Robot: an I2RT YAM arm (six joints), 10 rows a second.
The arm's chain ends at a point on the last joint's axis. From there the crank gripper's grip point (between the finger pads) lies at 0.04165 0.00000 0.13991 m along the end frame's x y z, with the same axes.
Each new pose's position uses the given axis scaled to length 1; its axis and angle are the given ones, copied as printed.
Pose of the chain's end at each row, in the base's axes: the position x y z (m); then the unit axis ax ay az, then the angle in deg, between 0 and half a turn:
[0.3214, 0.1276, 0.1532, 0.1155, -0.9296, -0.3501, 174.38]
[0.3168, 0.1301, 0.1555, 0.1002, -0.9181, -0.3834, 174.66]
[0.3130, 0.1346, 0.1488, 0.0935, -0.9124, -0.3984, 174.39]
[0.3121, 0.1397, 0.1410, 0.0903, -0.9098, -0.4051, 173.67]
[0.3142, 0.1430, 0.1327, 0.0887, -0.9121, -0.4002, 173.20]
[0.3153, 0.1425, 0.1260, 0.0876, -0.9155, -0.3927, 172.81]
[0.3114, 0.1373, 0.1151, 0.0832, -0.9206, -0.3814, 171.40]
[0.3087, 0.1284, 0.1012, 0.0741, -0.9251, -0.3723, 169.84]
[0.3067, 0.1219, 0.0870, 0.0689, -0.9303, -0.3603, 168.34]
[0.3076, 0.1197, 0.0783, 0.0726, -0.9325, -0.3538, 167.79]
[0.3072, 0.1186, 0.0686, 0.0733, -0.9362, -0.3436, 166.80]
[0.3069, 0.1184, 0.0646, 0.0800, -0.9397, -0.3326, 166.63]
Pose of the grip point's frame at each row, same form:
[0.2570, 0.2065, 0.0486, 0.1155, -0.9296, -0.3501, 174.38]
[0.2535, 0.2180, 0.0576, 0.1002, -0.9181, -0.3834, 174.66]
[0.2494, 0.2261, 0.0545, 0.0935, -0.9124, -0.3984, 174.39]
[0.2471, 0.2324, 0.0489, 0.0903, -0.9098, -0.4051, 173.67]
[0.2485, 0.2346, 0.0400, 0.0887, -0.9121, -0.4002, 173.20]
[0.2490, 0.2325, 0.0321, 0.0876, -0.9155, -0.3927, 172.81]
[0.2427, 0.2245, 0.0203, 0.0832, -0.9206, -0.3814, 171.40]
[0.2377, 0.2138, 0.0065, 0.0741, -0.9251, -0.3723, 169.84]
[0.2331, 0.2045, -0.0083, 0.0689, -0.9303, -0.3603, 168.34]
[0.2326, 0.2001, -0.0177, 0.0726, -0.9325, -0.3538, 167.79]
[0.2302, 0.1962, -0.0282, 0.0733, -0.9362, -0.3436, 166.80]
[0.2292, 0.1927, -0.0341, 0.0800, -0.9397, -0.3326, 166.63]

